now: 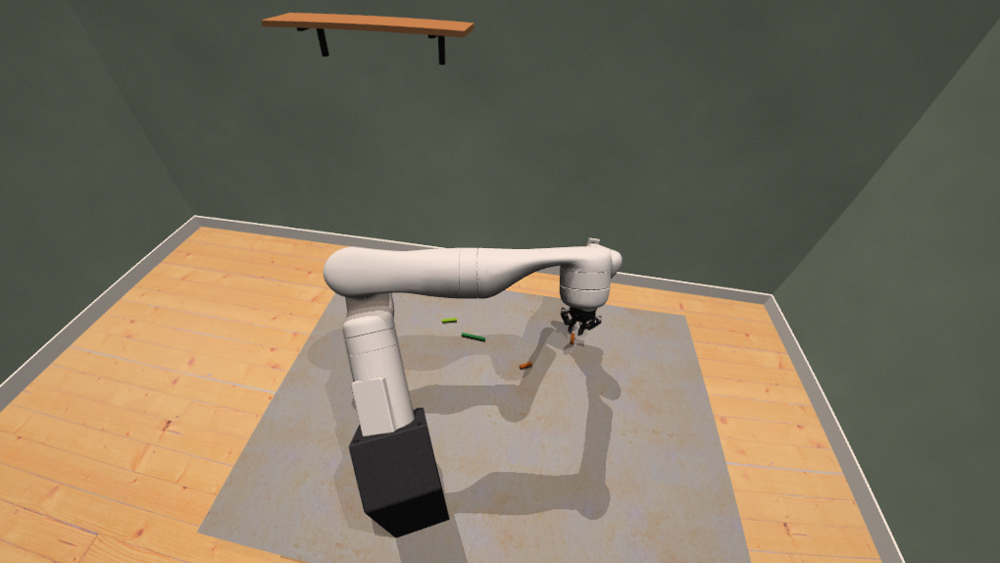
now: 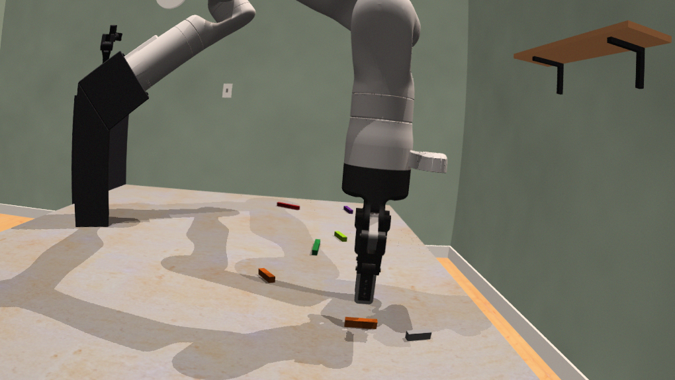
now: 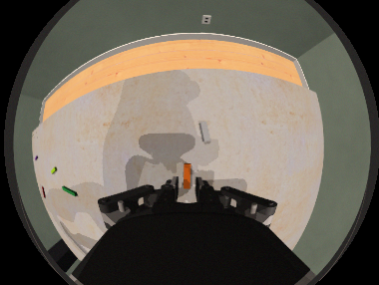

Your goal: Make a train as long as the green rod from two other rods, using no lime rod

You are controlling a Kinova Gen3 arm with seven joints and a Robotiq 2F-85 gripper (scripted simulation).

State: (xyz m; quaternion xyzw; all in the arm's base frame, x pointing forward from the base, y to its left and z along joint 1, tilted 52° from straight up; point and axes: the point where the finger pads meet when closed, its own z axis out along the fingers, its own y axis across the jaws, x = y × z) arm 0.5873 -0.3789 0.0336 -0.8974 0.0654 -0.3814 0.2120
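Right now my hand is 5 cm above the orange rod. Also, from my hand: green rod 32 cm to the left, 11 cm behind, 5 cm below; then lime rod 42 cm to the left, 7 cm behind, 5 cm below; then grey rod 7 cm ahead, 5 cm below, 2 cm to the right.
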